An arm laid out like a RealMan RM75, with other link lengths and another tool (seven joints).
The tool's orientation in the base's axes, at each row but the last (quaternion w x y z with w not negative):
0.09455 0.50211 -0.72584 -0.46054
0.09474 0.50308 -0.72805 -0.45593
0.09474 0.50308 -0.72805 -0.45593
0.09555 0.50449 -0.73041 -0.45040
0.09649 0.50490 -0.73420 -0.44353
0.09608 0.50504 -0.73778 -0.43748
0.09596 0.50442 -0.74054 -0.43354
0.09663 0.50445 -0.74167 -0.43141
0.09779 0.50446 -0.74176 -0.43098
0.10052 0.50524 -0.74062 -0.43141
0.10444 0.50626 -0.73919 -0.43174
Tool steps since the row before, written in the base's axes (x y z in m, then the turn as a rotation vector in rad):
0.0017 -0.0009 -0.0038 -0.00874 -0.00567 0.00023
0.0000 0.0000 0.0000 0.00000 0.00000 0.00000
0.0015 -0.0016 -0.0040 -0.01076 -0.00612 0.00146
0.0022 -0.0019 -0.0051 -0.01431 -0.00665 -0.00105
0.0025 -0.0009 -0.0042 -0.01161 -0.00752 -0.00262
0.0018 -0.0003 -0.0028 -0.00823 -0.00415 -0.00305
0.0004 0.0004 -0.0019 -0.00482 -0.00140 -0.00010
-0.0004 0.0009 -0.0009 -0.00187 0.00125 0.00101
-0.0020 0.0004 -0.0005 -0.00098 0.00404 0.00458
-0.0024 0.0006 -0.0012 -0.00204 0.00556 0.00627
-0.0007 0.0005 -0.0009 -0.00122 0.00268 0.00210
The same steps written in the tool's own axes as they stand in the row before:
0.0012 -0.0041 0.0006 0.00873 0.00538 0.00186
0.0000 0.0000 0.0000 0.00000 0.00000 0.00000
0.0019 -0.0041 0.0005 0.00966 0.00758 0.00211
0.0021 -0.0054 0.0006 0.01257 0.00796 0.00537
0.0009 -0.0049 0.0005 0.01250 0.00492 0.00422
0.0002 -0.0033 0.0005 0.00824 0.00273 0.00435
0.0000 -0.0016 0.0011 0.00347 0.00296 0.00209
-0.0003 -0.0003 0.0013 -0.00045 0.00214 0.00114
0.0008 0.0010 0.0017 -0.00423 0.00451 -0.00004
0.0010 0.0008 0.0025 -0.00549 0.00665 0.00037
0.0002 -0.0002 0.0012 -0.00227 0.00267 0.00088

